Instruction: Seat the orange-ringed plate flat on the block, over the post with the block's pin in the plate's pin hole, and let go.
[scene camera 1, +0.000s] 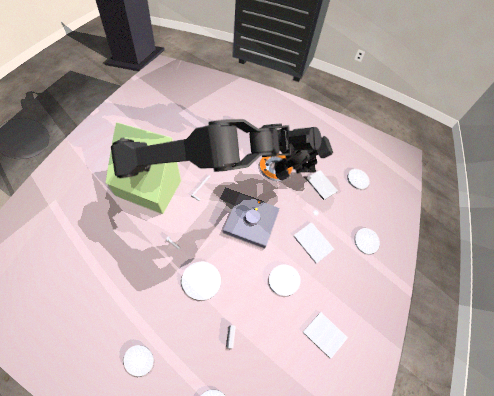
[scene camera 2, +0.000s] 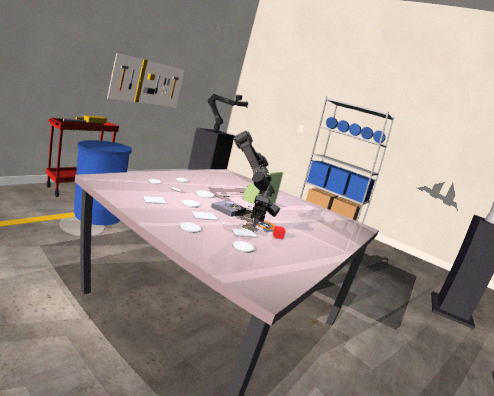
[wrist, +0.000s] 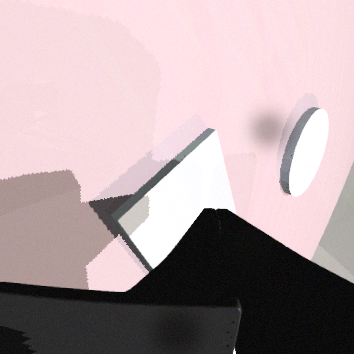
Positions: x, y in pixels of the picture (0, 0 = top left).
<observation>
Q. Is the gripper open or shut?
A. Shut.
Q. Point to the gripper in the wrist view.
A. At 213, 219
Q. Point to the gripper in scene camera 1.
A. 315, 171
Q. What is the gripper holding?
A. Nothing.
</observation>
